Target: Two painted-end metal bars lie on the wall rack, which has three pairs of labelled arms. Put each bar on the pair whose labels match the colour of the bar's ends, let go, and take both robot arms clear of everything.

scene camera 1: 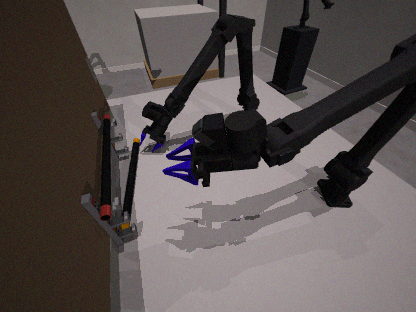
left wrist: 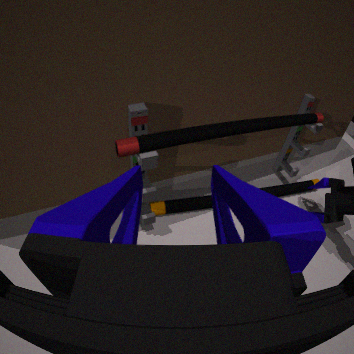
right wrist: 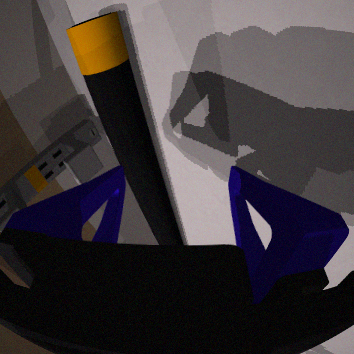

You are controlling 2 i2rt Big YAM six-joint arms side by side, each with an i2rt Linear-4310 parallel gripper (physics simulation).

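Places are measured from the left arm's base along level axes (x back, y down, z right), in millimetres.
Pixels of known places: left gripper, fingertip midpoint: (scene camera 1: 165, 164) (left wrist: 176, 174); right gripper, fingertip midpoint: (scene camera 1: 145, 148) (left wrist: 307, 199) (right wrist: 176, 174); left arm's base, origin of the base link: (scene camera 1: 333, 193).
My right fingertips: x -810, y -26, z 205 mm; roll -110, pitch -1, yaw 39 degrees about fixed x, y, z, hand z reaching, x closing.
Note:
Ahead of a thing's pixels: the offset from my right fingertips to its top centre.
A red-ended black bar {dx -19, dy -196, dz -230 mm} (scene camera 1: 105, 165) (left wrist: 220, 131) lies across the top, red-labelled arms of the wall rack {dx +62, dy -230, dz -418 mm} (scene camera 1: 97, 212) (left wrist: 138, 111) (right wrist: 82, 132). An orange-ended black bar {dx -15, dy -5, dz -166 mm} (scene camera 1: 131, 175) (left wrist: 190, 204) (right wrist: 120, 115) slants below it. In the left wrist view its left end is at the lowest arm; its other end stands out from the rack, beside a right finger. Contact there is unclear. My right gripper (scene camera 1: 146, 148) (left wrist: 307, 199) (right wrist: 176, 174) is open, the bar showing between and beyond its fingers. My left gripper (scene camera 1: 166, 164) (left wrist: 176, 174) is open and empty, out from the rack.
The brown wall (scene camera 1: 45, 150) (left wrist: 75, 60) stands behind the rack. A large pale box (scene camera 1: 177, 42) and a dark pedestal (scene camera 1: 296, 57) stand at the back in the scene view. The left arm reaches in from the right; the right arm stands behind it.

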